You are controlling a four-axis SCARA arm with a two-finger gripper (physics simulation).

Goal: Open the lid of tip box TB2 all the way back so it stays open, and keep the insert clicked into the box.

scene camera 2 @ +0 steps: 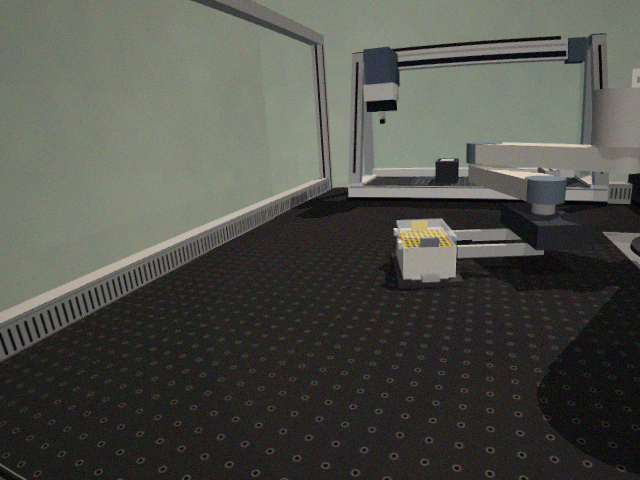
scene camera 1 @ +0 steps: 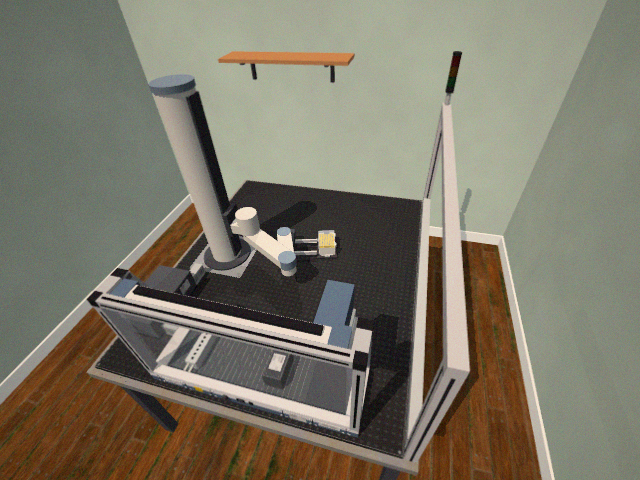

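Seen in the pictures: gripper, fingertip midpoint: [scene camera 1: 316, 246]; arm's base, link origin: [scene camera 1: 228, 255].
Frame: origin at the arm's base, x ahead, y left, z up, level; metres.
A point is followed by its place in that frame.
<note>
The white tip box [scene camera 1: 327, 251] @(x 0.539, y 0.104, z 0.047 m) [scene camera 2: 428, 264] @(x 0.506, y 0.219, z 0.045 m) sits upright on a dark base on the black table. Its yellow insert [scene camera 1: 326, 240] @(x 0.519, y 0.161, z 0.070 m) [scene camera 2: 423, 239] @(x 0.515, y 0.218, z 0.086 m) looks level in the box. The clear lid [scene camera 2: 446, 228] @(x 0.483, y 0.162, z 0.090 m) seems to lie down over the insert; its exact angle is hard to tell. No TB2 marking is readable. My gripper [scene camera 1: 316, 246] @(x 0.476, y 0.122, z 0.052 m) [scene camera 2: 460, 242] @(x 0.476, y 0.122, z 0.052 m) is shut with nothing between its two long parallel fingers, which stand a little apart. It is low, beside the box on the arm's side, with its fingertips at or very near the box's side wall; contact is unclear.
A gantry frame [scene camera 1: 227, 316] @(x 0.473, y -0.658, z 0.509 m) [scene camera 2: 480, 56] @(x 0.422, y -0.623, z 0.470 m) with a blue head [scene camera 1: 336, 302] @(x 0.742, y -0.539, z 0.501 m) [scene camera 2: 381, 66] @(x 0.723, y -0.465, z 0.442 m) spans a deck bearing a dark block [scene camera 1: 276, 374] [scene camera 2: 447, 170] @(x 0.526, y -0.515, z 0.104 m). A tall fence frame [scene camera 1: 452, 232] @(x 1.023, y -0.317, z 0.620 m) [scene camera 2: 321, 103] @(x 1.016, y -0.685, z 0.354 m) runs along one table edge. The arm's column [scene camera 1: 193, 170] @(x 0.024, y -0.072, z 0.567 m) stands opposite.
</note>
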